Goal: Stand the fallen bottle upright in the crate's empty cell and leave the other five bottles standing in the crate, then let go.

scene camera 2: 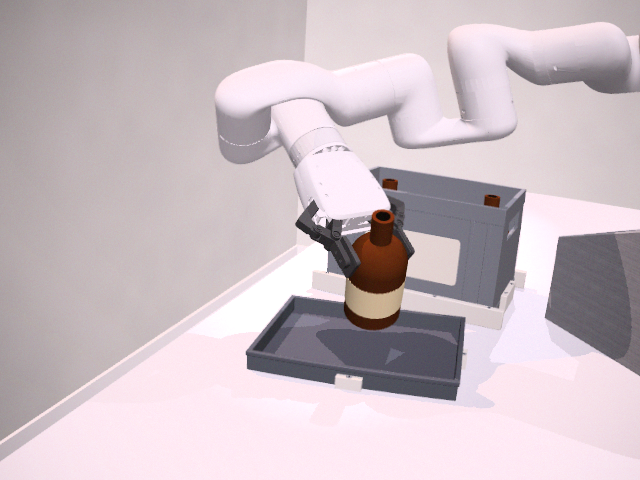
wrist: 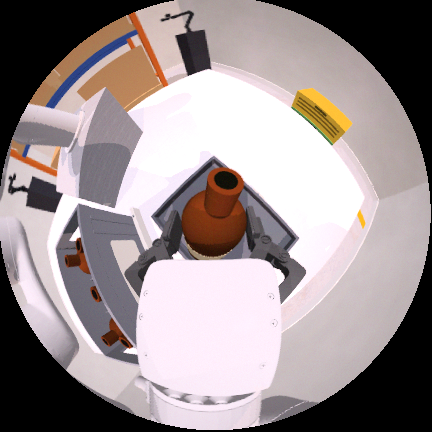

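Pixels of known places: gripper, fingertip midpoint: (scene camera 2: 381,265) (wrist: 211,216); arm's base at its link origin: (wrist: 74,131).
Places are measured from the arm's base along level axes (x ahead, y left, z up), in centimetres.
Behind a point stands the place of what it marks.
Note:
My gripper (scene camera 2: 380,260) @(x 42.4, y 15.1, z -7.1 cm) (wrist: 211,216) @(x 42.4, y 15.1, z -7.1 cm) is shut on the brown bottle (scene camera 2: 374,304) @(x 42.6, y 16.7, z -11.6 cm) (wrist: 222,200) @(x 43.2, y 16.5, z -0.5 cm) with a cream label, holding it around the shoulder. The bottle is nearly upright, neck up, with its base over the dark shallow tray (scene camera 2: 299,369) @(x 49.0, y 25.1, z -17.8 cm) (wrist: 270,220) @(x 48.9, y 23.7, z -18.5 cm); it seems to be slightly above the tray floor. The grey crate (scene camera 2: 480,237) @(x 31.5, y -0.3, z -6.1 cm) (wrist: 102,250) @(x 36.0, y -1.0, z -4.9 cm) stands behind the tray. Two bottle necks (scene camera 2: 390,184) @(x 48.2, y -15.5, z -3.3 cm) (scene camera 2: 491,200) @(x 30.8, y -12.8, z -3.2 cm) show inside it, and several brown necks show in the wrist view (wrist: 72,260) @(x 31.4, y -13.0, z -4.1 cm) (wrist: 95,294) @(x 40.9, y -6.2, z -2.8 cm). The empty cell cannot be made out.
A low pale guide rail (scene camera 2: 444,304) @(x 35.5, y 0.3, z -16.8 cm) runs along the crate's foot. A small pale block (scene camera 2: 348,382) @(x 42.9, y 25.4, z -18.0 cm) sits at the tray's front wall. A large grey pedestal (scene camera 2: 594,294) @(x 13.5, y 1.7, z -11.5 cm) (wrist: 107,155) @(x 11.6, y 3.9, z -10.4 cm) stands to the right of the crate. A wall rises at the left in the scene view.

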